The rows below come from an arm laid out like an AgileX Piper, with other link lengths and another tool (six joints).
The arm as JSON. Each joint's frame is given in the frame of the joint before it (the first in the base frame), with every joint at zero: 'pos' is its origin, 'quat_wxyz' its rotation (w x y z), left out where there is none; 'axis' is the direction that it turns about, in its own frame. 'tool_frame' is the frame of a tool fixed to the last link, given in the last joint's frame.
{
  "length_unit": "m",
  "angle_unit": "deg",
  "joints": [
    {
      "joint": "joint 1",
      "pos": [
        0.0,
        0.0,
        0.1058
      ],
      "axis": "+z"
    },
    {
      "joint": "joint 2",
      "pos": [
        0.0,
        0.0,
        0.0
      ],
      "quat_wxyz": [
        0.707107,
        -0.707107,
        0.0,
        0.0
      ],
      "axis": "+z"
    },
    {
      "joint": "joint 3",
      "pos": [
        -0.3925,
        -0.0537,
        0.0
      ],
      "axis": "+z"
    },
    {
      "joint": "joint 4",
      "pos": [
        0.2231,
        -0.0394,
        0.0
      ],
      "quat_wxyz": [
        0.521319,
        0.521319,
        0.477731,
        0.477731
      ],
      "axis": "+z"
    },
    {
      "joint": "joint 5",
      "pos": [
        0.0,
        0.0,
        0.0
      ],
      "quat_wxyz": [
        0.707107,
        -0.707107,
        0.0,
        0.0
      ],
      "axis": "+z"
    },
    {
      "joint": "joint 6",
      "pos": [
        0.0,
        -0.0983,
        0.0
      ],
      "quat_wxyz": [
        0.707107,
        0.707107,
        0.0,
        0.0
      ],
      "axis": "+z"
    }
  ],
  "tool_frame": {
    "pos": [
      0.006,
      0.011,
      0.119
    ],
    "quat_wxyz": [
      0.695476,
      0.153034,
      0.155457,
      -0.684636
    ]
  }
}
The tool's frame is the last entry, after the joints.
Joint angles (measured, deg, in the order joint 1, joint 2, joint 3, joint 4, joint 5, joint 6), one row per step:
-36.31 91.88 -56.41 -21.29 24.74 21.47
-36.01 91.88 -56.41 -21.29 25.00 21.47
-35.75 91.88 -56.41 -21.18 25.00 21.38
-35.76 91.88 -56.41 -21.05 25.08 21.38
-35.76 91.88 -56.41 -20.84 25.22 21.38
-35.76 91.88 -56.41 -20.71 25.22 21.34
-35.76 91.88 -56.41 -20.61 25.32 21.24
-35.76 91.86 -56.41 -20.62 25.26 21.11
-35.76 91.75 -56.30 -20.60 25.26 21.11
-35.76 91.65 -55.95 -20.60 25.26 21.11
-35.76 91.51 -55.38 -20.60 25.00 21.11
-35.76 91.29 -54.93 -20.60 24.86 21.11
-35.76 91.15 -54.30 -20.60 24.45 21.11
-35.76 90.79 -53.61 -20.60 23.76 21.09
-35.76 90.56 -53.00 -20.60 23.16 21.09
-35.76 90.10 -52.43 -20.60 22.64 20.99
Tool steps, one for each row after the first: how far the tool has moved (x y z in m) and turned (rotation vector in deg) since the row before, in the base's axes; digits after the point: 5 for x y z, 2 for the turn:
0.00049 0.00180 -0.00050 0.10 0.22 0.22
0.00120 0.00155 -0.00005 0.04 -0.01 0.28
-0.00020 0.00019 -0.00020 0.12 0.00 -0.10
-0.00028 0.00041 -0.00034 0.20 0.02 -0.15
0.00009 0.00019 -0.00005 0.08 -0.05 -0.03
-0.00026 0.00022 -0.00024 0.07 0.08 0.00
0.00013 -0.00004 0.00024 -0.09 0.00 0.13
-0.00059 0.00047 0.00012 0.01 -0.01 -0.01
-0.00153 0.00110 -0.00131 0.15 0.20 0.00
-0.00165 0.00157 -0.00178 0.15 0.12 0.08
-0.00169 0.00142 -0.00079 0.08 0.07 0.04
-0.00143 0.00164 -0.00183 0.12 0.04 0.12
-0.00113 0.00184 -0.00017 -0.09 -0.32 0.22
-0.00090 0.00155 -0.00075 -0.01 -0.21 0.18
-0.00137 0.00176 0.00083 -0.18 -0.32 0.23

